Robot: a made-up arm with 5 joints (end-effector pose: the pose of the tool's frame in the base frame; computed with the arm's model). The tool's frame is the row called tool. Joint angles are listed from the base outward.
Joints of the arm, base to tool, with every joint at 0 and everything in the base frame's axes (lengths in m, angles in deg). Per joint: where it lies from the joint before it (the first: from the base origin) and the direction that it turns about. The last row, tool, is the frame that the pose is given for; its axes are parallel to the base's.
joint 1: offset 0 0 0.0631 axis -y
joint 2: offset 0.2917 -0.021 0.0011 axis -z
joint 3: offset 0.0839 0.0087 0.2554 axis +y
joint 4: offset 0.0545 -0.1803 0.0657 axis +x
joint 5: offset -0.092 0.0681 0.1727 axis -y
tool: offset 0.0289 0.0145 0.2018
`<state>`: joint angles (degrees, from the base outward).
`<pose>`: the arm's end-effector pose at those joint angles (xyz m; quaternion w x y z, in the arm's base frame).
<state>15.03 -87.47 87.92 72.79 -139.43</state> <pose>0.3849 0.2034 0.3632 0.2903 0.1176 -0.9482 0.0530</pose>
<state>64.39 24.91 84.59 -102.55 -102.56</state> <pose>0.0430 -0.1298 0.3854 0.3589 -0.4639 0.6909 -0.4227</pose>
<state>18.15 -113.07 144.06 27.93 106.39</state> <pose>0.2029 0.4242 0.3504 0.6715 -0.4376 -0.0499 0.5959</pose>
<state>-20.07 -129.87 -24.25 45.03 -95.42</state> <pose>0.5102 0.2181 0.4262 0.0520 0.2562 -0.3991 -0.8789</pose>
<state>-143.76 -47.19 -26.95 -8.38 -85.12</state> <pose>-0.0404 0.0332 -0.6132 0.1508 -0.2068 -0.9152 -0.3112</pose>
